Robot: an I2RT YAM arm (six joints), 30 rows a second.
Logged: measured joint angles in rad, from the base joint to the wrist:
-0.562, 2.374, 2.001, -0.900, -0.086, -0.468
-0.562, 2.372, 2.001, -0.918, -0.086, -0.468
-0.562, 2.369, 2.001, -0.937, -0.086, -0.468
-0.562, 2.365, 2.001, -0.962, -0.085, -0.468
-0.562, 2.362, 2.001, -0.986, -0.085, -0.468
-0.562, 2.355, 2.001, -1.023, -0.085, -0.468
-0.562, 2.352, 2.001, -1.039, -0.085, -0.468
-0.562, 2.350, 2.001, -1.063, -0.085, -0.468
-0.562, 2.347, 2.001, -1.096, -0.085, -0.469
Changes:
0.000, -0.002, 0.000, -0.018, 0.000, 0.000
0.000, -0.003, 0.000, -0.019, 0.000, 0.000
0.000, -0.004, 0.000, -0.025, 0.001, 0.000
0.000, -0.003, 0.000, -0.024, 0.000, 0.000
0.000, -0.007, 0.000, -0.037, 0.000, 0.000
0.000, -0.003, 0.000, -0.016, 0.000, 0.000
0.000, -0.002, 0.000, -0.024, 0.000, 0.000
0.000, -0.003, 0.000, -0.033, 0.000, -0.001

